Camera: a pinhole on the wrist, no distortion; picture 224 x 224 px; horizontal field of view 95.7 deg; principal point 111.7 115.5 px. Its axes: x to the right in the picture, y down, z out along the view. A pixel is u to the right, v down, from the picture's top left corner.
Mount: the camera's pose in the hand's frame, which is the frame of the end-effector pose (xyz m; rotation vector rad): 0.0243 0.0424 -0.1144 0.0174 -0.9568 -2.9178
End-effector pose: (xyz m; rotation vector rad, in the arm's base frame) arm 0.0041 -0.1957 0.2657 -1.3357 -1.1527 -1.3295
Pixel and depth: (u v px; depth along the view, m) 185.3 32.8 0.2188
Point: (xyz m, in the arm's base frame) 0.2991 -0.2891 0.1185
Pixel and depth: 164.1 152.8 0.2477
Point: 0.1332 -0.0763 0.1592
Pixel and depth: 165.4 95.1 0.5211
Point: 0.4570 -0.0248 -0.0070
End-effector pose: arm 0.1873 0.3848 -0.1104 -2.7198 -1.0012 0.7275
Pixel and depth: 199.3 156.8 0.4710
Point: -0.1765 0.0229 -0.3357
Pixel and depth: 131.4 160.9 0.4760
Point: 0.0292 0.2190 -0.4722
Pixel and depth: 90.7 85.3 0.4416
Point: 0.4049 0.1228 -0.4133
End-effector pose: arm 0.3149 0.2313 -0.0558 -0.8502 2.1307 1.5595
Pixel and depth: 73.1 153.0 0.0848
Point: 0.2289 0.2053 -0.0303
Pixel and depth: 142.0 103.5 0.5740
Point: 0.1463 0.6552 0.2552
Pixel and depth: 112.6 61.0 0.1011
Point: 0.2103 0.1958 0.0607
